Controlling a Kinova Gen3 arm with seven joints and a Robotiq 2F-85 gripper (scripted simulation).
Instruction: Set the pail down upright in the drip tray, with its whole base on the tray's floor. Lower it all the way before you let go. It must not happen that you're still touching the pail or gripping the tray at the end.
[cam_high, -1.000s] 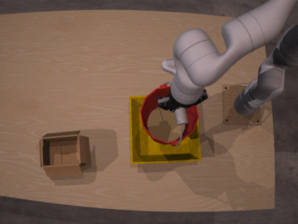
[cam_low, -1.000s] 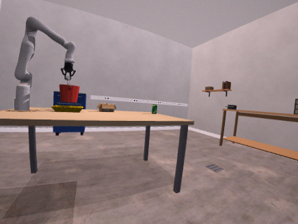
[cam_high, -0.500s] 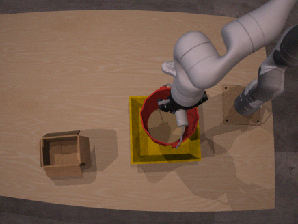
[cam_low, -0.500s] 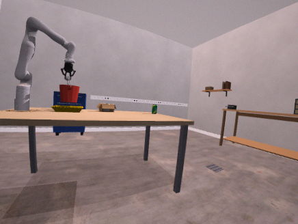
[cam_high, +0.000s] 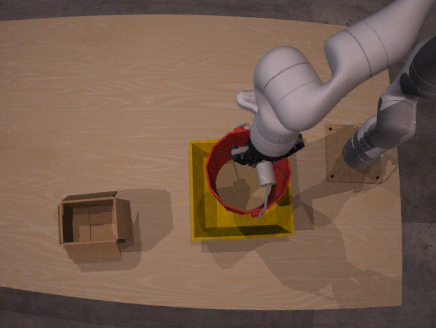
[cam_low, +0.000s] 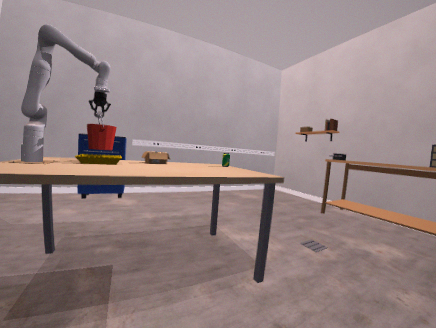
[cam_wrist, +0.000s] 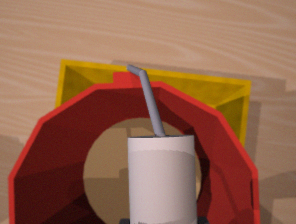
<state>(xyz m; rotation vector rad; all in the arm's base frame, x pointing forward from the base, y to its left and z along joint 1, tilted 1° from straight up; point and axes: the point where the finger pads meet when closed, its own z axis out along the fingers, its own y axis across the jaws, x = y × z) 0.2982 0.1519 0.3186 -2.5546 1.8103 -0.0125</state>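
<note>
Now: the red pail 9 cm below my hand and 1 cm ahead of it. The rest, counted from my hand: yellow drip tray (31 cm below, 2 cm ahead).
</note>
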